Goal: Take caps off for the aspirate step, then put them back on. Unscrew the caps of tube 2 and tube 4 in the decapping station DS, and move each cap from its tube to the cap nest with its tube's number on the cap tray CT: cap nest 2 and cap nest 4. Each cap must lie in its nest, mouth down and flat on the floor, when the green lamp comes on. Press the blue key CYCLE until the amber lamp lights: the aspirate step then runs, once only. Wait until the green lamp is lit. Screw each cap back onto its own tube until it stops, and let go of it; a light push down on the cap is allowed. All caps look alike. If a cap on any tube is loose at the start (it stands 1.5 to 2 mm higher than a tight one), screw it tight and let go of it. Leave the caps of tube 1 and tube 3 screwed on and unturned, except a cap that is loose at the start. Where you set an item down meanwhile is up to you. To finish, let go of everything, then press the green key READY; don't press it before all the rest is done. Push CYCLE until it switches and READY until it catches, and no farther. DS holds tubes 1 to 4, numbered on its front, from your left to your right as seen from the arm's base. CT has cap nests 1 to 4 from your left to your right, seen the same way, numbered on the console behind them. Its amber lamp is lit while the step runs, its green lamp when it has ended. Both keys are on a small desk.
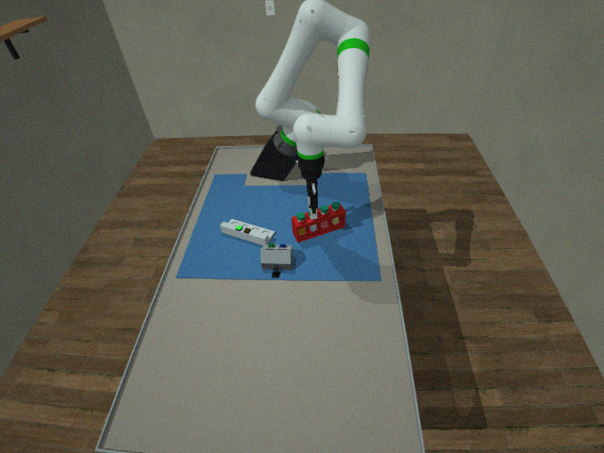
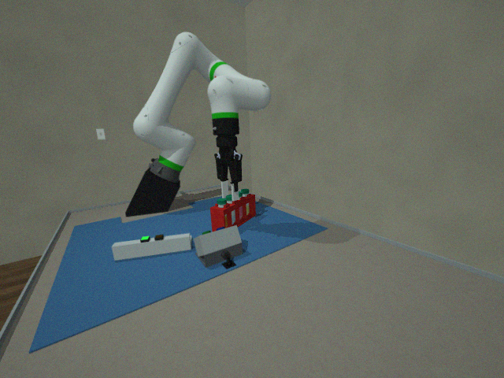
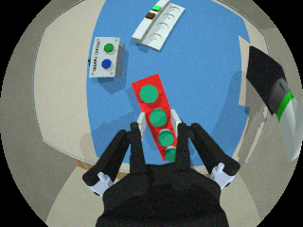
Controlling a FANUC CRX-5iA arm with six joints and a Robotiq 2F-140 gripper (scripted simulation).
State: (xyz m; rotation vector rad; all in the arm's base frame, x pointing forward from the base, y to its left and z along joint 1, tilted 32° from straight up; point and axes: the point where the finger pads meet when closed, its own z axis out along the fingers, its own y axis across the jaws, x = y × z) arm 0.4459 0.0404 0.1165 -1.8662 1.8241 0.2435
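My gripper is now 120 mm short of the green key, 170 mm to the left of it and 70 mm above it. Also, from my hand: grey key desk: 140 mm ahead, 150 mm to the right, 90 mm below; blue key: 120 mm ahead, 130 mm to the right, 70 mm below.
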